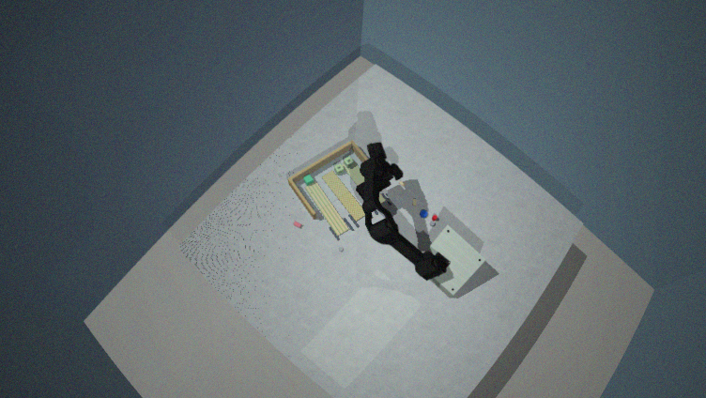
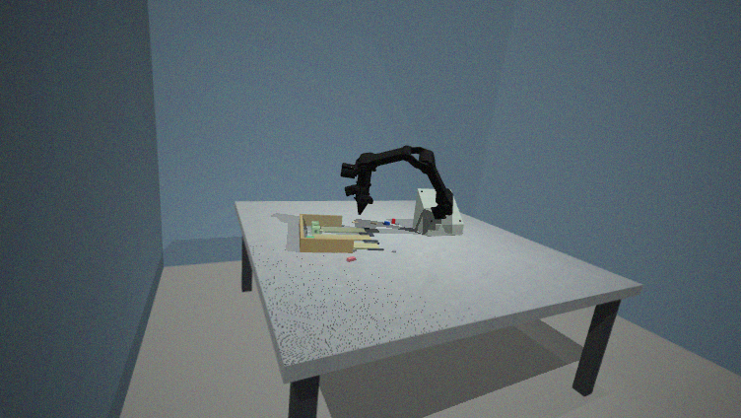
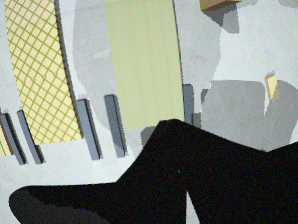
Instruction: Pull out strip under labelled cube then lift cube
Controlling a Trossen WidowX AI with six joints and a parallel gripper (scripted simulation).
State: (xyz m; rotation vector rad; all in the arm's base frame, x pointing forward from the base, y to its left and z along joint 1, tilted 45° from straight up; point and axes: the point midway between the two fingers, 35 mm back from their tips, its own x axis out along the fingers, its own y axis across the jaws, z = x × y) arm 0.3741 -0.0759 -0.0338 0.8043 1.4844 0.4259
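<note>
Now: the blue piece 19 cm behind my gripper tip, 8 cm to the right of it and 7 cm below it. Round my gripper tip: red piece (24 cm behind, 9 cm to the right, 7 cm below).
</note>
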